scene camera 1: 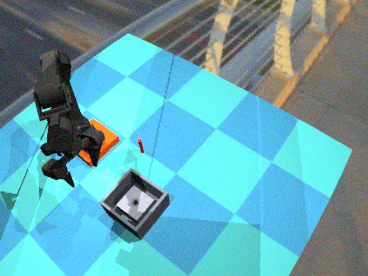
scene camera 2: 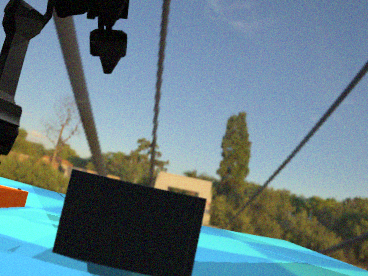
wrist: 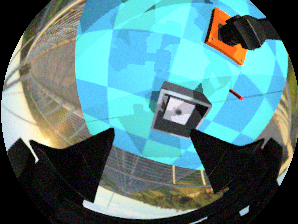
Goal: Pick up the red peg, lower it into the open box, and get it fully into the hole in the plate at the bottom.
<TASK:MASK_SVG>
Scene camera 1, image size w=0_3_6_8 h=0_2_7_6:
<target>my gripper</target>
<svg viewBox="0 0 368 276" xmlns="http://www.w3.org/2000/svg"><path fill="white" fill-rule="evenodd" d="M101 130L88 128L82 133L81 129L75 127L73 130L73 145L65 151L55 151L47 143L40 145L40 149L45 156L50 156L54 153L62 156L59 160L51 158L51 160L42 165L43 174L54 180L64 180L75 188L71 171L68 171L66 164L85 148L93 165L98 167L97 163L103 141L106 140L105 134Z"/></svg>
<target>grey plate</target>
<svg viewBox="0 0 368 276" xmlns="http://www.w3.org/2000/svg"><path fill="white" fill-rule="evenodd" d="M134 185L116 206L119 211L138 224L156 203L152 197Z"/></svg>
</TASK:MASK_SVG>
